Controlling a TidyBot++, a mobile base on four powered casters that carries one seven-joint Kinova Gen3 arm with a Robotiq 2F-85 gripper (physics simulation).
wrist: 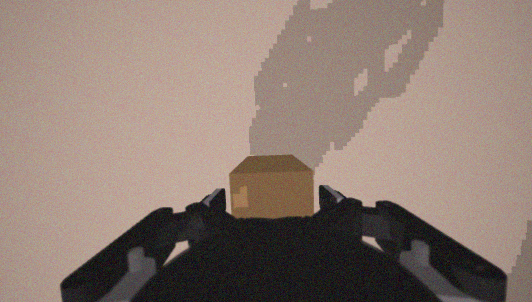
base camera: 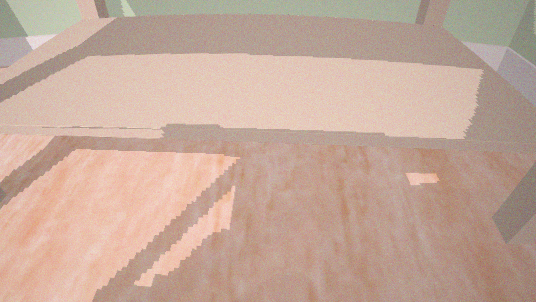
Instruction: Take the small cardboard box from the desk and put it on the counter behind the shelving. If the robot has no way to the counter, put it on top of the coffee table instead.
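Places are measured from the arm's base along level axes (x back, y right, z up), in metres.
Pixels of known places: gripper, fingertip midpoint: [wrist: 272, 197].
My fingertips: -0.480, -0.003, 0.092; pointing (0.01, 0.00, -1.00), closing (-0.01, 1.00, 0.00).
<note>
Behind a point stands the place of what it marks, as x, y, z.
The small cardboard box [wrist: 271, 194] {-0.501, -0.004, 0.144} is brown and sits upright on a pale flat top [wrist: 125, 110] {-0.569, -0.162, 0.054} in the wrist view, low in the middle. My gripper [wrist: 272, 197] {-0.480, -0.003, 0.092} is open around it, with one finger on each side and a narrow gap between each finger and the box. The near lower part of the box is hidden behind the dark gripper body. The box and the gripper do not show in the base camera view. The wrist view does not show enough of the top's edges to tell which piece of furniture it is.
In the base camera view a wide, low beige board [base camera: 280, 92] {-0.448, 0.005, -0.246} lies across the front, with upright posts [base camera: 433, 12] {-0.816, 0.359, -0.215} [base camera: 89, 8] {-0.807, -0.476, -0.220} at its far corners. Wooden floor [base camera: 300, 225] {-0.346, 0.041, -0.396} lies before it. A green wall [base camera: 260, 6] {-0.897, -0.056, -0.250} stands behind. Shadows cross both surfaces.
</note>
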